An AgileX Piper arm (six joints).
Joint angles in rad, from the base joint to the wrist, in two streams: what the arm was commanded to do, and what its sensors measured. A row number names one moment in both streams.
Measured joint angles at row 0: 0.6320, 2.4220, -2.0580, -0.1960, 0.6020, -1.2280
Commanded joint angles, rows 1 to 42: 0.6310, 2.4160, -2.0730, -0.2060, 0.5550, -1.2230; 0.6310, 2.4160, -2.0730, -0.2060, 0.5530, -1.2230; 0.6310, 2.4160, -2.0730, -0.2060, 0.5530, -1.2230; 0.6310, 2.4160, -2.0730, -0.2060, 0.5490, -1.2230; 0.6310, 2.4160, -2.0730, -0.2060, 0.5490, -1.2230; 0.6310, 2.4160, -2.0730, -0.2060, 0.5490, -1.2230; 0.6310, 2.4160, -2.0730, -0.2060, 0.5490, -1.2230; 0.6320, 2.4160, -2.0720, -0.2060, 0.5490, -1.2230; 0.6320, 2.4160, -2.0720, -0.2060, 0.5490, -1.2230; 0.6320, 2.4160, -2.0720, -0.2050, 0.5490, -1.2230; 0.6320, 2.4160, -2.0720, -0.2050, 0.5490, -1.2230; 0.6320, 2.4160, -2.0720, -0.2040, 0.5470, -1.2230; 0.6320, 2.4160, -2.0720, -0.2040, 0.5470, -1.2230; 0.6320, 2.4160, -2.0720, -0.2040, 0.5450, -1.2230; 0.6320, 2.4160, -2.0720, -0.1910, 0.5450, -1.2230; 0.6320, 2.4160, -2.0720, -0.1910, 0.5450, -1.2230; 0.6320, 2.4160, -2.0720, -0.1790, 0.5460, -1.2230; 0.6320, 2.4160, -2.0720, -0.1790, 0.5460, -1.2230; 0.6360, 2.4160, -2.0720, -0.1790, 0.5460, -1.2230; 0.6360, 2.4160, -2.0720, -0.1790, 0.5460, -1.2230; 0.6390, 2.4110, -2.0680, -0.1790, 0.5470, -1.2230; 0.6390, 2.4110, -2.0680, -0.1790, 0.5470, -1.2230; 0.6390, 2.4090, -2.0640, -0.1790, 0.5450, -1.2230; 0.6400, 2.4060, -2.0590, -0.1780, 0.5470, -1.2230; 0.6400, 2.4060, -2.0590, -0.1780, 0.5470, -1.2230; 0.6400, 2.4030, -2.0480, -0.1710, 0.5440, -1.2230; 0.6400, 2.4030, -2.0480, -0.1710, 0.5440, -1.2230; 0.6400, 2.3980, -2.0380, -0.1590, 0.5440, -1.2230; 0.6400, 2.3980, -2.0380, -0.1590, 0.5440, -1.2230; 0.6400, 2.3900, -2.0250, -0.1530, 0.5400, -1.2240; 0.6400, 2.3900, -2.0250, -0.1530, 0.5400, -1.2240; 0.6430, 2.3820, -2.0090, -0.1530, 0.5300, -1.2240; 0.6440, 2.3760, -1.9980, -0.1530, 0.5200, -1.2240; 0.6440, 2.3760, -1.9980, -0.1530, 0.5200, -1.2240; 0.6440, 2.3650, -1.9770, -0.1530, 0.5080, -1.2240; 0.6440, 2.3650, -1.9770, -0.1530, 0.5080, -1.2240; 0.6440, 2.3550, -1.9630, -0.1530, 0.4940, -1.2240; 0.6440, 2.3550, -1.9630, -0.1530, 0.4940, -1.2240; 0.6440, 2.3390, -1.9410, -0.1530, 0.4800, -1.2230; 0.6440, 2.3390, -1.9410, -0.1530, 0.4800, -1.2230; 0.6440, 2.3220, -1.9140, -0.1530, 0.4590, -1.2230; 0.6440, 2.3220, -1.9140, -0.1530, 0.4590, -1.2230
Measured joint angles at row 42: 0.6430, 2.3590, -1.9480, -0.1580, 0.4890, -1.2280
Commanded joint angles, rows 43 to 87: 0.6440, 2.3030, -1.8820, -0.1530, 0.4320, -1.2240; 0.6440, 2.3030, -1.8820, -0.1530, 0.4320, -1.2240; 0.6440, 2.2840, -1.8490, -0.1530, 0.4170, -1.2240; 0.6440, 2.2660, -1.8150, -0.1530, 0.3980, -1.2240; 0.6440, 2.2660, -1.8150, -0.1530, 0.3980, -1.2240; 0.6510, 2.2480, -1.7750, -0.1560, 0.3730, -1.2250; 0.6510, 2.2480, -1.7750, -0.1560, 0.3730, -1.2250; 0.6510, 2.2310, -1.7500, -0.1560, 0.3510, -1.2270; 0.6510, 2.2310, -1.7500, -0.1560, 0.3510, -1.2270; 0.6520, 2.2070, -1.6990, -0.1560, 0.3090, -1.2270; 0.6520, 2.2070, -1.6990, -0.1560, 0.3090, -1.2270; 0.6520, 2.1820, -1.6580, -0.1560, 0.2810, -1.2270; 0.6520, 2.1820, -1.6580, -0.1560, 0.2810, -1.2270; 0.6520, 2.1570, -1.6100, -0.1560, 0.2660, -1.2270; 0.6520, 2.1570, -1.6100, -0.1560, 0.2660, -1.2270; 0.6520, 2.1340, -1.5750, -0.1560, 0.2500, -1.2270; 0.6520, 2.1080, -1.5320, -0.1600, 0.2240, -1.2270; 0.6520, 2.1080, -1.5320, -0.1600, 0.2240, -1.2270; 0.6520, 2.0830, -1.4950, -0.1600, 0.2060, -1.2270; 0.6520, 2.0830, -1.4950, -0.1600, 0.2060, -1.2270; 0.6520, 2.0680, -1.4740, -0.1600, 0.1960, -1.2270; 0.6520, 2.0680, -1.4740, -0.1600, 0.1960, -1.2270; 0.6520, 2.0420, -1.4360, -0.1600, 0.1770, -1.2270; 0.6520, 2.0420, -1.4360, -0.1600, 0.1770, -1.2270; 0.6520, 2.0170, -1.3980, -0.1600, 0.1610, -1.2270; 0.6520, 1.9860, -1.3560, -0.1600, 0.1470, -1.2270; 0.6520, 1.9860, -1.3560, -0.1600, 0.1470, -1.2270; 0.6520, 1.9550, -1.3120, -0.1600, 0.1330, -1.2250; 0.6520, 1.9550, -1.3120, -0.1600, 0.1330, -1.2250; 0.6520, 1.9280, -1.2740, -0.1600, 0.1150, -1.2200; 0.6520, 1.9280, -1.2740, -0.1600, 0.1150, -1.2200; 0.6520, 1.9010, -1.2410, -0.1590, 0.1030, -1.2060; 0.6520, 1.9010, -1.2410, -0.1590, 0.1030, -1.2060; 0.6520, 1.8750, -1.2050, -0.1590, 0.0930, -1.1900; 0.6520, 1.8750, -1.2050, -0.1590, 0.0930, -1.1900; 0.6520, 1.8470, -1.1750, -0.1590, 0.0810, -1.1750; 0.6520, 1.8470, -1.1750, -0.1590, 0.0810, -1.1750; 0.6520, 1.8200, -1.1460, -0.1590, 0.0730, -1.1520; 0.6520, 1.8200, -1.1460, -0.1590, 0.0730, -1.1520; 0.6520, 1.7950, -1.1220, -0.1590, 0.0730, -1.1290; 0.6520, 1.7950, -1.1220, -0.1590, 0.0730, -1.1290; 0.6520, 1.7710, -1.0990, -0.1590, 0.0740, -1.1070; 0.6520, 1.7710, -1.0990, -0.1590, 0.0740, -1.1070; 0.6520, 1.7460, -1.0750, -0.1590, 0.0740, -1.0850; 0.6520, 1.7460, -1.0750, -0.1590, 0.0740, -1.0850
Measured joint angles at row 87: 0.6480, 1.7860, -1.1020, -0.1580, 0.0780, -1.1240
